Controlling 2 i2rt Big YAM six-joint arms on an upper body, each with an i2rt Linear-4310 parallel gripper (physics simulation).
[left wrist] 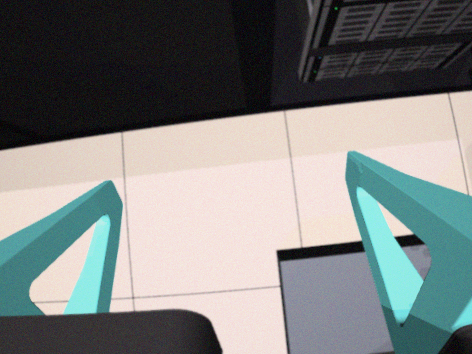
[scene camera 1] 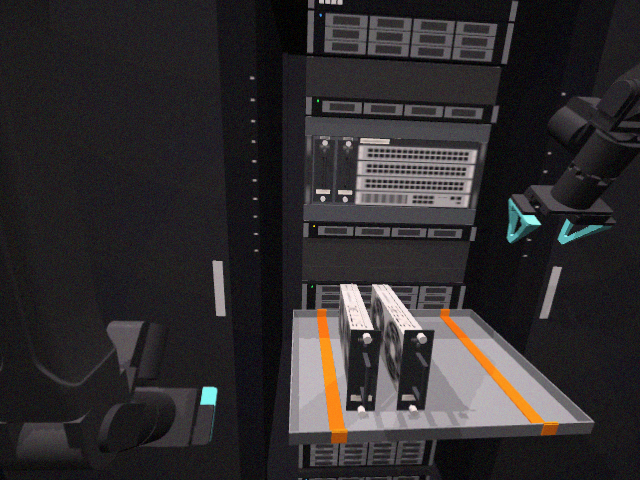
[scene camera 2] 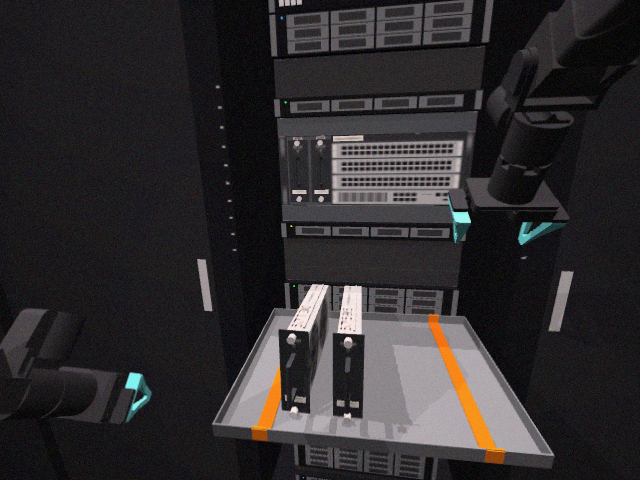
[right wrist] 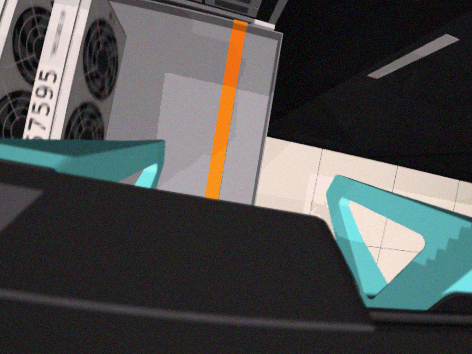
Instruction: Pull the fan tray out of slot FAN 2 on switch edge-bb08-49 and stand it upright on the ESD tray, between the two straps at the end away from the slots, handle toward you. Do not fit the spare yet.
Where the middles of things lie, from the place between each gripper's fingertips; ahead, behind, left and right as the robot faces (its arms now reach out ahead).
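Grey shelf tray (scene camera 2: 408, 395) seen 430 mm to the right of my left hand, 180 mm ahead of it and 40 mm below it.
Relative to my right hand, the tray is 310 mm below it, 180 mm to the left of it and 60 mm ahead of it.
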